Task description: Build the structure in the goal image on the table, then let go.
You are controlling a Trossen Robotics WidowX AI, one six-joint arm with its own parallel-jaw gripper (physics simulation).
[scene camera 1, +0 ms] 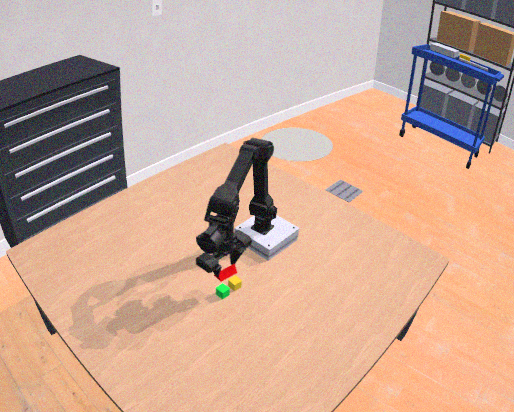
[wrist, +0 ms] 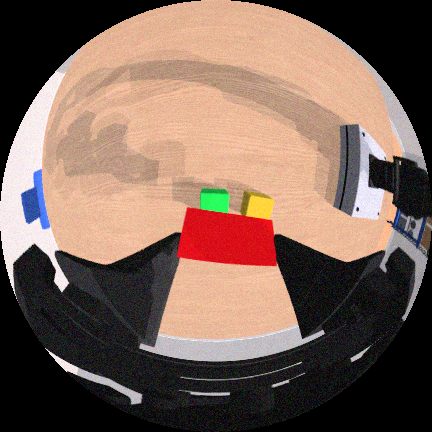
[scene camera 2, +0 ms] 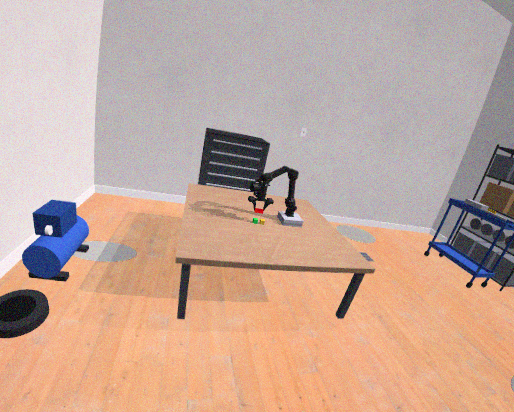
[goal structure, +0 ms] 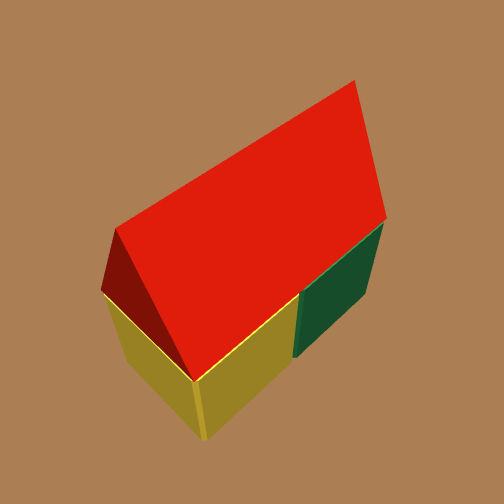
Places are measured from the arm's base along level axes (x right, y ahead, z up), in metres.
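Pixels of known places: gripper, between the fingertips: (scene camera 1: 224, 270) (wrist: 228, 239) (scene camera 2: 258, 210); arm's base, origin of its link: (scene camera 1: 262, 227) (wrist: 373, 171) (scene camera 2: 289, 215).
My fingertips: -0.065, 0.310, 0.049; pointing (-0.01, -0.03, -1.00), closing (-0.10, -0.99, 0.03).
Observation:
For each thing: its top centre in the pictures, then the offset to it from my fingertips, as dx, dy, dz. Level surfaces: height alone.
- red block, centre of its top: (wrist: 233, 254) (scene camera 1: 224, 266) (scene camera 2: 259, 208) +0.000, +0.000, +0.018
- green cube, centre of its top: (wrist: 213, 207) (scene camera 1: 222, 287) (scene camera 2: 255, 218) +0.001, +0.009, -0.072
- yellow cube, centre of its top: (wrist: 259, 210) (scene camera 1: 235, 279) (scene camera 2: 262, 219) -0.007, -0.047, -0.072
- table, height of its surface: dz -0.104
A red block (scene camera 1: 227, 272) (scene camera 2: 259, 211) (wrist: 228, 238) is held between the fingertips of my gripper (scene camera 1: 226, 270) (scene camera 2: 260, 208) (wrist: 228, 239), which is shut on its two ends. The red block is longer than the cubes and hangs above the table. A green cube (scene camera 1: 222, 291) (scene camera 2: 255, 220) (wrist: 214, 200) and a yellow cube (scene camera 1: 235, 283) (scene camera 2: 262, 221) (wrist: 259, 205) stand on the table (scene camera 1: 300, 325) (scene camera 2: 240, 250) (wrist: 200, 115) side by side with a small gap between them. In the wrist view the red block's upper edge borders the lower parts of both cubes.
The arm's pale base plate (scene camera 1: 282, 234) (scene camera 2: 291, 220) (wrist: 367, 185) stands on the table near the cubes. A black drawer cabinet (scene camera 1: 65, 150) (scene camera 2: 234, 160) stands beyond the table. A blue cart (scene camera 1: 442, 125) (scene camera 2: 460, 260) stands on the floor to the right.

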